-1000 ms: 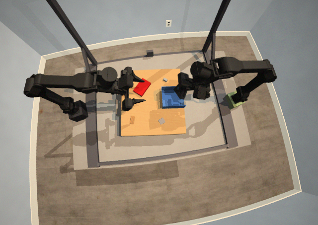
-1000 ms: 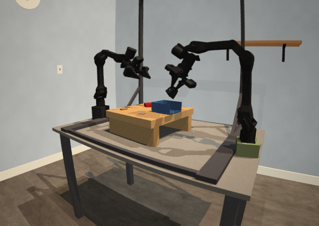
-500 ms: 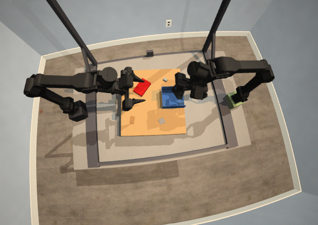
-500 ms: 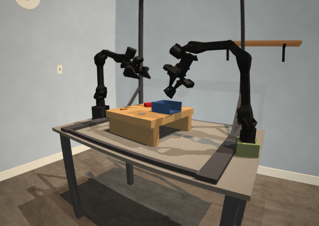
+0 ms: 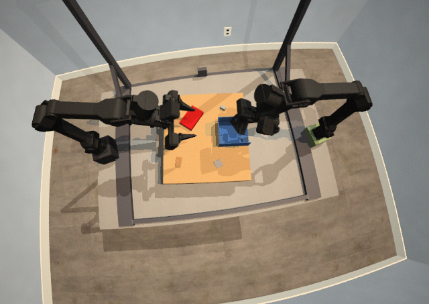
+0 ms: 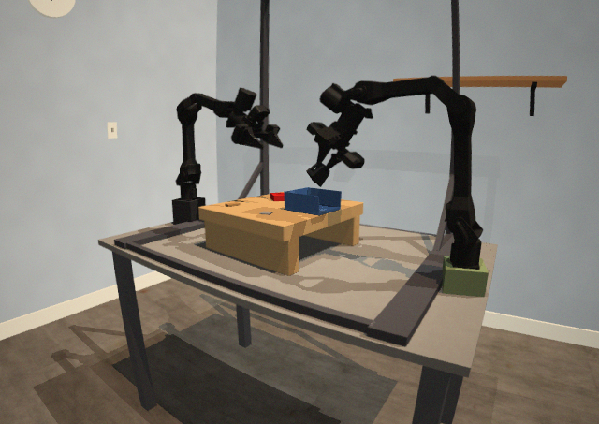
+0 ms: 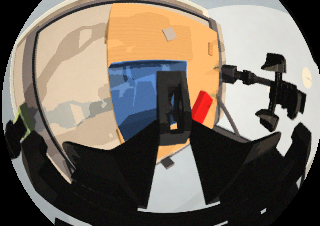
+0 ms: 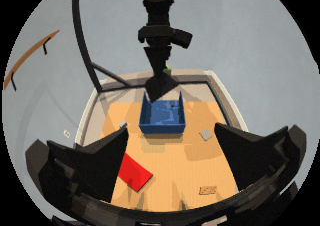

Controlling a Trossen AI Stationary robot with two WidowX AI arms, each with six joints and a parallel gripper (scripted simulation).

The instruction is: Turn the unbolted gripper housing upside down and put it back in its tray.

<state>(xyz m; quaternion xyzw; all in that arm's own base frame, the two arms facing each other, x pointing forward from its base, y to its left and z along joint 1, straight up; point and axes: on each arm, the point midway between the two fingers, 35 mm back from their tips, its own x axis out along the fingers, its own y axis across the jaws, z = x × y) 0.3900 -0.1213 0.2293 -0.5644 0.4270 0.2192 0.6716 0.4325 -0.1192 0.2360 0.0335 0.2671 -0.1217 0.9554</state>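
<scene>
The dark gripper housing is 50 mm below my left hand and 20 mm to the right of it. Round my left hand: orange wooden bench 210 mm below, 160 mm to the right; then blue tray 130 mm below, 70 mm to the right.
</scene>
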